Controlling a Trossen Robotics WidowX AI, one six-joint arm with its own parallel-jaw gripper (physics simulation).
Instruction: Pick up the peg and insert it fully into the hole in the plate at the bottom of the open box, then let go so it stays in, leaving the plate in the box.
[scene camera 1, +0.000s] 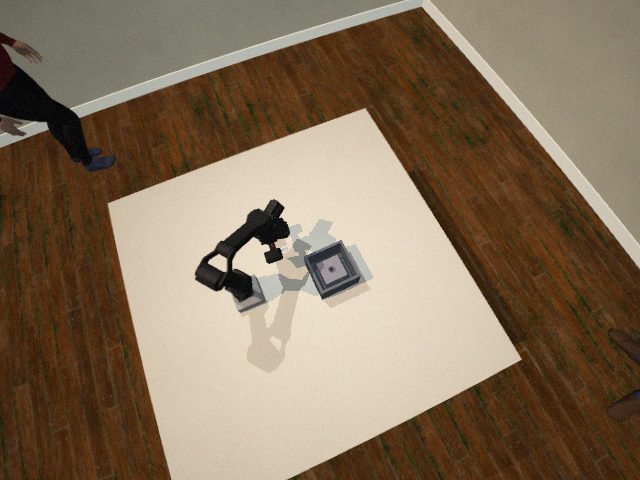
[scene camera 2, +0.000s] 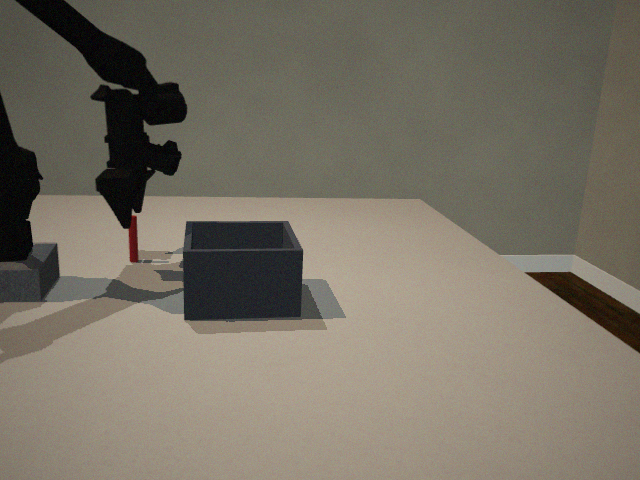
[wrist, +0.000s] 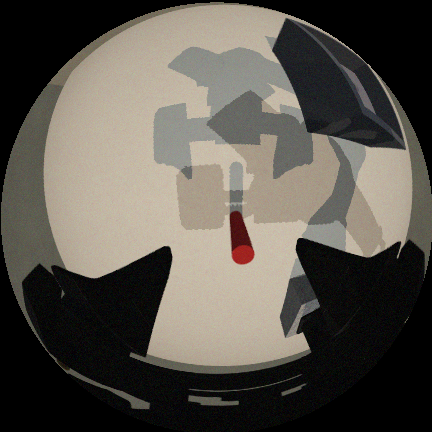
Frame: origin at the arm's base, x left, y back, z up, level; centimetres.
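Seen in the pictures: gripper, fingertip midpoint: (scene camera 1: 271, 245) (scene camera 2: 132, 220) (wrist: 236, 249); arm's base at its link origin: (scene camera 1: 243, 291) (scene camera 2: 5, 253) (wrist: 314, 317).
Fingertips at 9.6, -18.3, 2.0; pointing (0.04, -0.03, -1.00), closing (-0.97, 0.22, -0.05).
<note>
Offsets run from my fingertips to a thing's top centre, as dx, dy, dz. "spot": to the spot under its first point. Level surfaces: height alone.
A red peg {-0.4, +0.0, +0.8} (scene camera 2: 133, 239) (wrist: 242, 245) stands upright on the table top, left of the box in scene camera 2. My gripper (scene camera 2: 131, 219) (wrist: 236, 249) is open, pointing down, with its fingertips around the height of the peg's top. In the wrist view the peg's top shows between the two spread fingers, touching neither. The open dark grey box {-20.7, -14.8, +2.6} (scene camera 1: 323, 290) (scene camera 2: 242, 284) (wrist: 310, 85) stands beside the peg. In scene camera 1 the light plate {-20.7, -14.7, -1.1} (scene camera 1: 323, 274) with its dark round hole {spot: -19.9, -15.2, -3.5} (scene camera 1: 331, 268) lies at the bottom of the box. The arm hides most of the peg in scene camera 1.
The arm's grey base (scene camera 1: 252, 300) (scene camera 2: 47, 268) stands on the pale table top {dz -7.2} (scene camera 1: 403, 341) (scene camera 2: 413, 372), on the far side of the peg from the box. The box walls rise above the table, about as high as the peg. People stand off the table's edges in scene camera 1.
</note>
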